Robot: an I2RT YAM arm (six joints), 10 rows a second.
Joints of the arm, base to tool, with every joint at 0 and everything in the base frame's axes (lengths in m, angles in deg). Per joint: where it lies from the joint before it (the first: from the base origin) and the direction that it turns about. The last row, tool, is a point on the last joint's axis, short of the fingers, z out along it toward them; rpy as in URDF.
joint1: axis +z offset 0 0 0.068
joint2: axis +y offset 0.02 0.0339 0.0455
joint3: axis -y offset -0.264 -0.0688 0
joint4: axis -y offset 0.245 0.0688 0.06
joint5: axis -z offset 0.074 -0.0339 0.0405
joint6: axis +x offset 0.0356 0 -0.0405
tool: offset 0 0 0 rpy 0 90 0
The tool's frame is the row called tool.
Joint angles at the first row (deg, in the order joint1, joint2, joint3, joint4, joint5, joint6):
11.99 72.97 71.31 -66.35 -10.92 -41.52
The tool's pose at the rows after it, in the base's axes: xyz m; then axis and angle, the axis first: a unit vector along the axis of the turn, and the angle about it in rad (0 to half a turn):
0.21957 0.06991 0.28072 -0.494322 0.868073 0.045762 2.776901
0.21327 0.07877 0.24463 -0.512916 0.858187 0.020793 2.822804
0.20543 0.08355 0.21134 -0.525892 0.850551 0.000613 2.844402
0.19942 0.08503 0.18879 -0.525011 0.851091 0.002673 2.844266
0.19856 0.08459 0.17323 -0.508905 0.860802 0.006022 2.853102
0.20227 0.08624 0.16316 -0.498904 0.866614 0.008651 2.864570
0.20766 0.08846 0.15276 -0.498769 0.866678 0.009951 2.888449
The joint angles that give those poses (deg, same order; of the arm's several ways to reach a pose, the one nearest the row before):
16.16 72.97 63.24 -60.97 -9.74 -41.49
19.35 72.99 55.37 -54.89 -5.87 -41.47
21.65 73.01 47.88 -48.10 -3.01 -41.36
22.61 73.17 42.70 -42.74 -2.94 -40.29
22.59 74.46 39.92 -39.18 -2.94 -38.17
22.61 76.77 39.20 -36.80 -2.96 -36.84
22.61 79.96 39.20 -34.98 -2.94 -36.86

